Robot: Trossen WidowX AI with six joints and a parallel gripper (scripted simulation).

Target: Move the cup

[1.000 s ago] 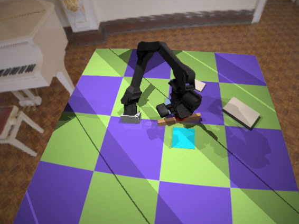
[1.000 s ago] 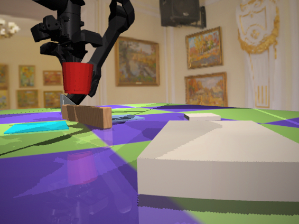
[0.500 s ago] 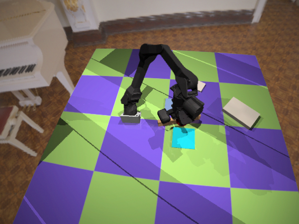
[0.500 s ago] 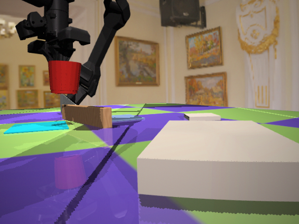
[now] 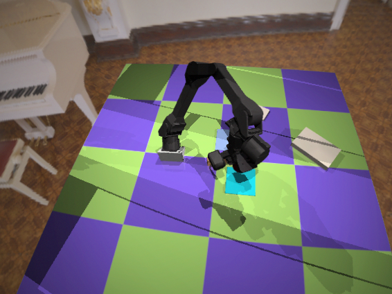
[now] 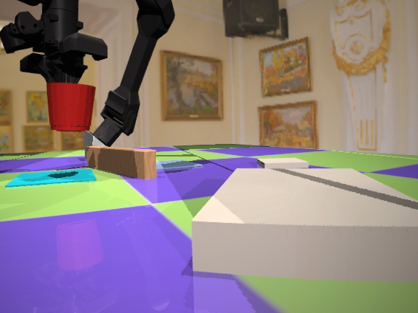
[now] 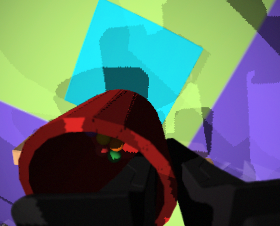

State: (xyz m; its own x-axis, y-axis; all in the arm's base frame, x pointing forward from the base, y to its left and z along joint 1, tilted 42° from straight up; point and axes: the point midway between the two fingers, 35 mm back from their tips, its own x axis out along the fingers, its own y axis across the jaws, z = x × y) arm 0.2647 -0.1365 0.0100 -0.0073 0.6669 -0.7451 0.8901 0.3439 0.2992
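The cyan pad is 12 cm below my gripper tip, 3 cm ahead of it and 1 cm to the right of it. Also, from my gripper tip: light blue pad (18 cm to the left, 12 cm below, 2 cm behind); red cup (3 cm ahead, 1 cm to the left); wooden bar (10 cm below, 9 cm to the left, 1 cm ahead).
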